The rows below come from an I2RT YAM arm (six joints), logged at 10 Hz.
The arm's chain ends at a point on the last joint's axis. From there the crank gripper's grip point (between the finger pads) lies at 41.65 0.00 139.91 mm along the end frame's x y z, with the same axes.
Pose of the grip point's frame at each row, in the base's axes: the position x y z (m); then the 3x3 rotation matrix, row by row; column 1 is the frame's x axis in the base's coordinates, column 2 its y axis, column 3 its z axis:
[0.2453 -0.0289 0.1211], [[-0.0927 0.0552 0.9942], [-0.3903 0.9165 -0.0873], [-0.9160 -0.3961 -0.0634]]
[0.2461 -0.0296 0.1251], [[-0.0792 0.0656 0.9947], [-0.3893 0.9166 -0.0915], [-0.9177 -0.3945 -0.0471]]
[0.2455 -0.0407 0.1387], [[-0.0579 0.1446 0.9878], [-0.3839 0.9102 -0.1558], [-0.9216 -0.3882 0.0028]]
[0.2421 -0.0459 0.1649], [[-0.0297 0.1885 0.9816], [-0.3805 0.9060 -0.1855], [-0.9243 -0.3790 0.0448]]
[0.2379 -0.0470 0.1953], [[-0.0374 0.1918 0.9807], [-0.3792 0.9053 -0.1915], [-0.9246 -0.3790 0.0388]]
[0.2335 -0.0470 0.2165], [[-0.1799 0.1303 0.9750], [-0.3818 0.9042 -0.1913], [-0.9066 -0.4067 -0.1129]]
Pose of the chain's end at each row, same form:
[0.1101 -0.0004 0.1681], [[-0.0927 0.0552 0.9942], [-0.3903 0.9165 -0.0873], [-0.9160 -0.3961 -0.0634]]
[0.1102 -0.0006 0.1699], [[-0.0792 0.0656 0.9947], [-0.3893 0.9166 -0.0915], [-0.9177 -0.3945 -0.0471]]
[0.1097 -0.0029 0.1767], [[-0.0579 0.1446 0.9878], [-0.3839 0.9102 -0.1558], [-0.9216 -0.3882 0.0028]]
[0.1060 -0.0041 0.1971], [[-0.0297 0.1885 0.9816], [-0.3805 0.9060 -0.1855], [-0.9243 -0.3790 0.0448]]
[0.1022 -0.0044 0.2284], [[-0.0374 0.1918 0.9807], [-0.3792 0.9053 -0.1915], [-0.9246 -0.3790 0.0388]]
[0.1046 -0.0043 0.2701], [[-0.1799 0.1303 0.9750], [-0.3818 0.9042 -0.1913], [-0.9066 -0.4067 -0.1129]]

